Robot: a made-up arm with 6 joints. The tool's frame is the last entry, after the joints. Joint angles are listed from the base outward.
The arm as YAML. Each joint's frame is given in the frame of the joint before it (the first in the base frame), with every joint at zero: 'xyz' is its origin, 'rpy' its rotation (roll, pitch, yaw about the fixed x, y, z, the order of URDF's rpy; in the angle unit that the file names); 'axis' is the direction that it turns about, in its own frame. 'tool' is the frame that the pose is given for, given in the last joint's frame.
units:
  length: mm
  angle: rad
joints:
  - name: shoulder
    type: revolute
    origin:
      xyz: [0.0, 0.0, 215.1]
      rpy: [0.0, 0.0, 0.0]
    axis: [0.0, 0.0, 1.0]
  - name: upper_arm
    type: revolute
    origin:
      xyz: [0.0, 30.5, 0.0]
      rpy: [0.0, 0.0, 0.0]
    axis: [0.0, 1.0, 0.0]
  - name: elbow
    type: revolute
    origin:
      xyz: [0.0, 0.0, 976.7]
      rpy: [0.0, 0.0, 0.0]
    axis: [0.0, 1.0, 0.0]
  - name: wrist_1
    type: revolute
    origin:
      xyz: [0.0, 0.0, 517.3]
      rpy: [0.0, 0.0, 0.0]
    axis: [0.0, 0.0, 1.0]
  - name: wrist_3
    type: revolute
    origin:
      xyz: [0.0, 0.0, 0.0]
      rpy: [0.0, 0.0, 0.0]
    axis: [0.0, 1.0, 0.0]
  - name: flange
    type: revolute
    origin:
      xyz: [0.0, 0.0, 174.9]
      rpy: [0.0, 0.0, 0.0]
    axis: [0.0, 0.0, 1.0]
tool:
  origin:
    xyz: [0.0, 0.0, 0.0]
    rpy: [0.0, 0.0, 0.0]
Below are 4 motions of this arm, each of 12 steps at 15 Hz.
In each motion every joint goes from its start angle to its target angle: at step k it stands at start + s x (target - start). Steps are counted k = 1, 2, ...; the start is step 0. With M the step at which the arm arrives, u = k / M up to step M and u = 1 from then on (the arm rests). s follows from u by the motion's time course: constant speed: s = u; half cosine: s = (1 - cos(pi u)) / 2; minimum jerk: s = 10 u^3 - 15 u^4 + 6 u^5.
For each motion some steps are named. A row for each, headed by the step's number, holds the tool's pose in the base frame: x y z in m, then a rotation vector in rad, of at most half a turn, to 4 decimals.
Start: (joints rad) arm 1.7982 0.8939 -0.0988 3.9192 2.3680 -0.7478
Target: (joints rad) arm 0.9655 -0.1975 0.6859 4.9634 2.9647 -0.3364
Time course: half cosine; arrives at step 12
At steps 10, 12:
10: 0.0335 0.0423 1.4835 0.0758 -2.9770 0.7733
12: -0.0136 -0.0185 1.4740 0.0364 -2.9518 0.6932

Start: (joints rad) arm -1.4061 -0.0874 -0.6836 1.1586 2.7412 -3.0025
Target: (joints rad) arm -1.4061 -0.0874 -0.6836 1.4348 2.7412 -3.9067
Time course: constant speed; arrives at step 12
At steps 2, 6, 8, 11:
2: 0.0411 0.3272 1.4606 2.2618 -0.0359 0.7109
6: 0.0423 0.3317 1.4564 2.2094 0.4082 0.5129
8: 0.0427 0.3340 1.4543 2.1566 0.6241 0.4139
11: 0.0431 0.3374 1.4511 2.0451 0.9377 0.2665

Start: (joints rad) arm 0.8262 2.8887 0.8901 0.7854 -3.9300 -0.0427
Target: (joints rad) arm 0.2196 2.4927 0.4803 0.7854 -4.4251 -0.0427
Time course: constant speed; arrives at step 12
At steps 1, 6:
1: -0.0972 0.0751 -1.0088 -0.3619 -0.4212 0.1114
6: 0.1246 0.2298 -1.0557 -0.2431 -0.8476 -0.2006

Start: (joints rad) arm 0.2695 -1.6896 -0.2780 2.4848 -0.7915 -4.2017
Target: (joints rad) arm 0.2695 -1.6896 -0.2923 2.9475 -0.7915 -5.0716
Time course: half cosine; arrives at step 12
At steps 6, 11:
6: -1.5396 -0.4469 -0.0481 1.2602 -0.4246 -1.1374
11: -1.5490 -0.4221 -0.0446 1.2816 -0.4001 -1.4613

